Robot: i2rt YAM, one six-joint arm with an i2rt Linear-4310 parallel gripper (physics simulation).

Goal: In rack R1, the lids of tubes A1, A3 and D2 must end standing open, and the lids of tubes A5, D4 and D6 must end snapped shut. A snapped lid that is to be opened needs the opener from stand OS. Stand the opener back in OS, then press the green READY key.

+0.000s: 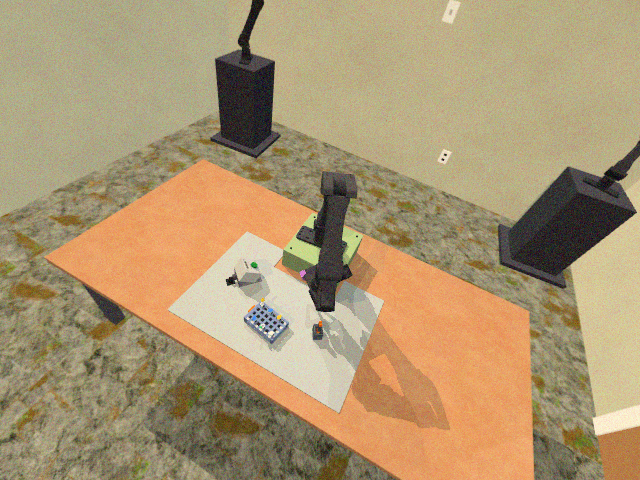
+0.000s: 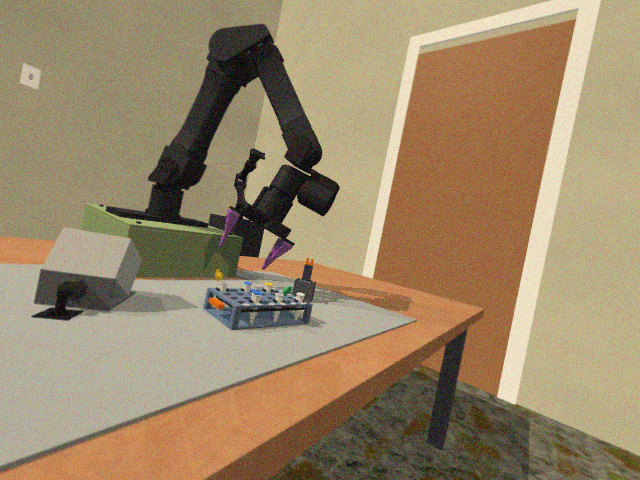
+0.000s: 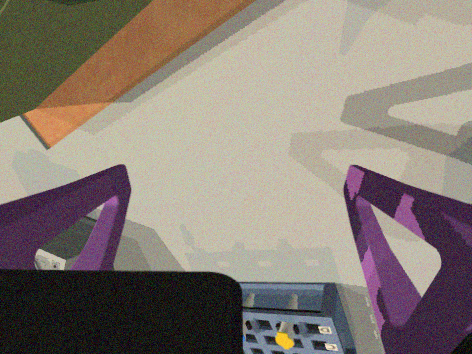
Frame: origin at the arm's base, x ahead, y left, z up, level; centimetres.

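Seen in the pictures: gripper, fingertip midpoint: (image 1: 311,291) (image 2: 241,258) (image 3: 237,177); arm's base, link origin: (image 1: 321,241) (image 2: 162,220).
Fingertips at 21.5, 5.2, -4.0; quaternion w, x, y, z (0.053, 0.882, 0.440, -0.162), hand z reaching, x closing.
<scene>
Offsets run from my fingertips to a thing's top centre, as dx, dy, dz. "spot": to the spot under its first point. Level surfaces: height alone.
The blue rack @(+15.4, -10.0, -0.1) (image 1: 256,332) (image 2: 234,317) (image 3: 327,299) stands on the grey mat with several tubes with coloured lids. A yellow lid @(+10.6, -13.8, -0.5) (image 1: 262,299) (image 2: 218,274) stands up at one corner; a green lid @(+19.6, -9.5, -0.5) (image 2: 287,291) stands tilted. Another yellow lid @(+13.3, -6.1, -1.7) (image 1: 279,317) (image 2: 268,284) (image 3: 284,341) and blue lids look low; whether they are snapped is too small to tell. The opener @(+11.1, +7.8, +2.6) (image 1: 320,323) (image 2: 309,261) stands upright in its dark stand (image 1: 317,334) (image 2: 303,290). A green key @(+1.4, -25.1, +2.5) (image 1: 253,264) shows at the grey box. My gripper (image 2: 242,256) (image 3: 237,177) is open and empty, above the mat on the arm-base side of the rack.
The grey box @(spot: +4.6, -23.4, +1.9) (image 1: 247,272) (image 2: 93,253) and a small black object @(spot: +5.8, -29.5, -5.8) (image 1: 231,280) (image 2: 67,297) stand beyond one end of the rack. The green arm base (image 1: 294,261) (image 2: 186,253) stands behind the mat @(dz -5.9) (image 1: 206,304) (image 2: 155,361). An orange piece @(spot: +13.7, -16.3, -3.6) (image 1: 251,308) (image 2: 216,303) is at the rack's end.
</scene>
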